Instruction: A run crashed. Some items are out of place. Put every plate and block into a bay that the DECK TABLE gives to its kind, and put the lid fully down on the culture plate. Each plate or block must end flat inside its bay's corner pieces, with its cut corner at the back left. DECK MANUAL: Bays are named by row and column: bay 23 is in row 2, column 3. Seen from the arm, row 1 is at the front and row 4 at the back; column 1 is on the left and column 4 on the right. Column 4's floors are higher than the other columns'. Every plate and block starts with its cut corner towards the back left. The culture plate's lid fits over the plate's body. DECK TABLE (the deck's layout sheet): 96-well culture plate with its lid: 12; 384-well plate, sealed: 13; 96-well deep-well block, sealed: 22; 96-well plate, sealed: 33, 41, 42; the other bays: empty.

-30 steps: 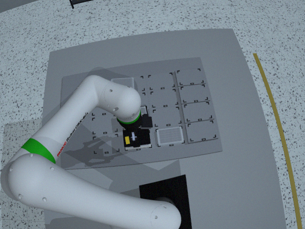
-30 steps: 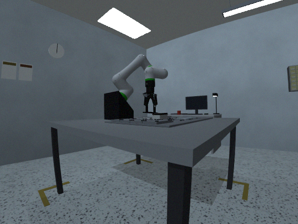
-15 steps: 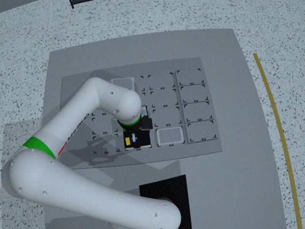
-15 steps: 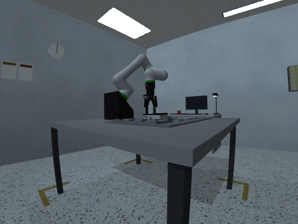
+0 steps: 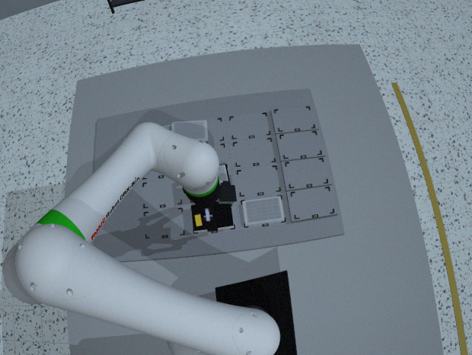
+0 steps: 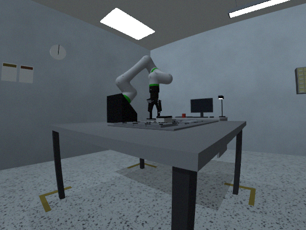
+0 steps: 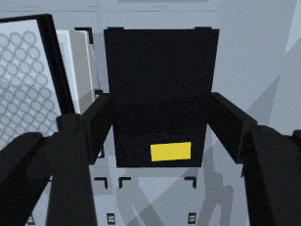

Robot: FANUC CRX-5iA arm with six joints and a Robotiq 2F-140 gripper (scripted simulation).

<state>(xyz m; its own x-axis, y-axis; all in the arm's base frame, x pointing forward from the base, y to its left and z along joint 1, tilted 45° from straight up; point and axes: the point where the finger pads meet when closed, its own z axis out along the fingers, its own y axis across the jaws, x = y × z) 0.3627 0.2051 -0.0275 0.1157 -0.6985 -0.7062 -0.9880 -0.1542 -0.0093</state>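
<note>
The black lid lies 20 mm below my hand. Also, from my hand: culture plate 50 mm below; deep-well block 110 mm ahead, 30 mm below, 10 mm to the left; dark-sided plate 110 mm ahead, 10 mm to the left.
</note>
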